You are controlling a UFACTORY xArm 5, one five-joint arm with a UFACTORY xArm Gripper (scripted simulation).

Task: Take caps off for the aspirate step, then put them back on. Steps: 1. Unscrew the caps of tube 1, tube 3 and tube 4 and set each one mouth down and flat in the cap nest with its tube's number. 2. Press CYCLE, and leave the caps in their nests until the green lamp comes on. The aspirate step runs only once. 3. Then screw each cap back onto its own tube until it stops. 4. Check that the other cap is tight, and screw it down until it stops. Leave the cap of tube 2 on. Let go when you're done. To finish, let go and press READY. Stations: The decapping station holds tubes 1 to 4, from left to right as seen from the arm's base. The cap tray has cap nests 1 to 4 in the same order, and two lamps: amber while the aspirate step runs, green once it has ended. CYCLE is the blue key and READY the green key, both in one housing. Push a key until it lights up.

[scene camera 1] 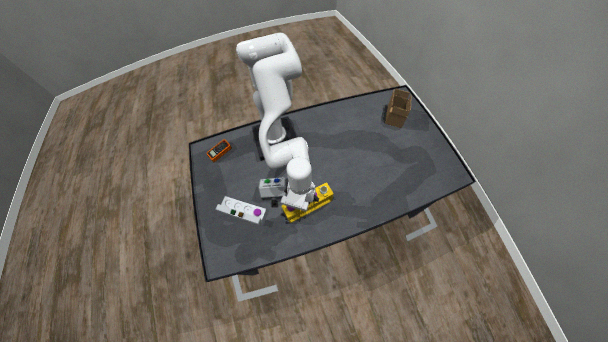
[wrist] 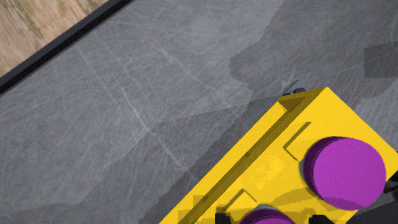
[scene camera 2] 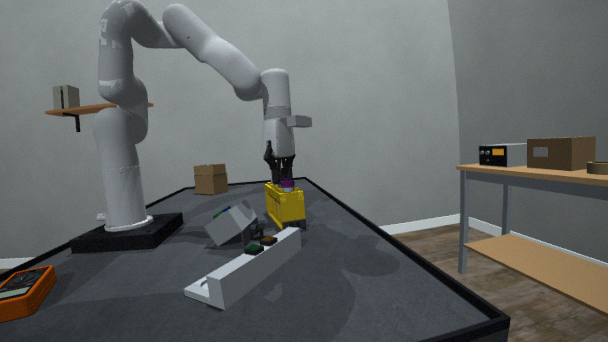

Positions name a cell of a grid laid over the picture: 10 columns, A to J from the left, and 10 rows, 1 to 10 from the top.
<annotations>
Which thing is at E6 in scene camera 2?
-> My gripper.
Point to a cardboard box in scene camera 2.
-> At D6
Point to a purple cap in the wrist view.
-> I8
</annotations>
